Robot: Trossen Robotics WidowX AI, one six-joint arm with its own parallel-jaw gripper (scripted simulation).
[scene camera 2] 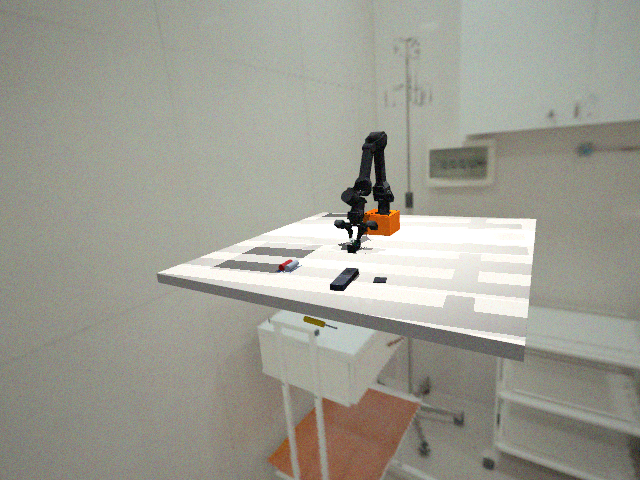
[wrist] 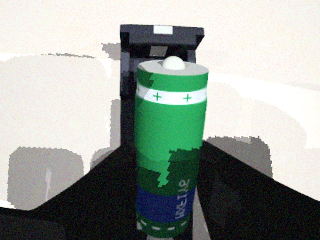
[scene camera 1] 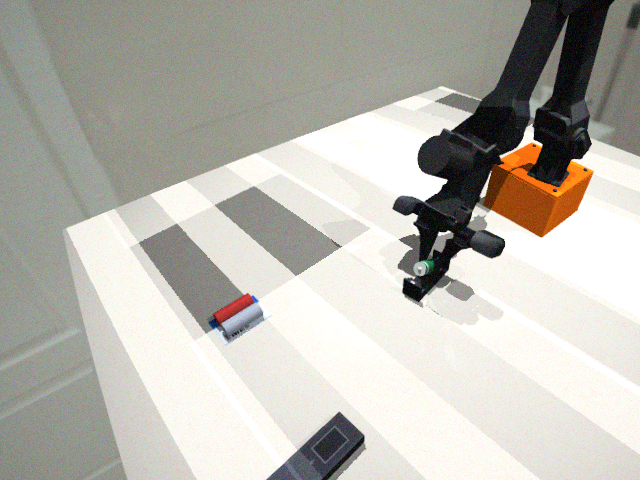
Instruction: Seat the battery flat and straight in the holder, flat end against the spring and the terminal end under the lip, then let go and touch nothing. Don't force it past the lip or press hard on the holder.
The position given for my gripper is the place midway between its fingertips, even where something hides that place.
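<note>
My gripper [scene camera 1: 427,269] is visible, also at [wrist: 165,151]. A battery [wrist: 171,97] is in the scene.
</note>
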